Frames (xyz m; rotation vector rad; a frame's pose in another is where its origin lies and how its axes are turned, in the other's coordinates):
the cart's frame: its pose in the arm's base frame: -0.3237 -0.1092 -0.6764 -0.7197 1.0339 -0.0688
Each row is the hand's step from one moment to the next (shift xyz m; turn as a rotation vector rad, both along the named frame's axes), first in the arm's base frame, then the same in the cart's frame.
Working: the arm's base frame: its pose in the cart's frame: -0.3828 -0.3928 0.5229 0.7197 -1.0339 0.0688

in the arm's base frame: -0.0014 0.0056 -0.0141 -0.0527 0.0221 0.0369
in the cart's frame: 0.0078 0.0128 -0.0026 -0.0643 0.0103 -0.0197
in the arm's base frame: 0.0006 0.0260 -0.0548 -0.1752 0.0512 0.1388
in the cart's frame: 0.0321 0.0514 -0.0030 -0.2176 0.0076 -0.0718
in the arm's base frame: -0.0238 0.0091 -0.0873 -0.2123 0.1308 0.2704
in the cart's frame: 0.0502 0.0637 -0.0412 -0.3672 0.0036 -0.0205
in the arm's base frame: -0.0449 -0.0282 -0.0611 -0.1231 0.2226 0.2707
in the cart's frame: 0.0332 0.0256 -0.0692 -0.3548 0.0499 0.0982
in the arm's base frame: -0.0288 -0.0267 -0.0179 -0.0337 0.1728 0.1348
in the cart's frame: 0.0084 -0.0024 -0.0423 -0.1854 0.0651 0.1028
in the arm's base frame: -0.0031 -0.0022 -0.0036 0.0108 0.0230 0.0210
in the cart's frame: 0.0019 0.0012 -0.0047 -0.0189 0.0027 0.0269
